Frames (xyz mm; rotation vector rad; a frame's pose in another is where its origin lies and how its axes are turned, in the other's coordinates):
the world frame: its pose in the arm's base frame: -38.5 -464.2 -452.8 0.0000 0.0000 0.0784
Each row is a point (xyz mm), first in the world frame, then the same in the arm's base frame.
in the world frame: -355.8 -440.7 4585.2
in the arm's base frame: -358.7 -931.4 4132.4
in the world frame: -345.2 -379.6 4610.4
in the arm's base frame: -352.9 -869.7 4157.6
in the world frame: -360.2 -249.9 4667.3
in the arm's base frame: -378.0 -741.5 4214.5
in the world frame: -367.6 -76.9 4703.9
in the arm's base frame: -398.9 -569.7 4251.1
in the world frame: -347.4 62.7 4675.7
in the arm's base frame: -389.7 -428.9 4222.9
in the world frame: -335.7 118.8 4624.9
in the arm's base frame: -382.5 -372.1 4172.1
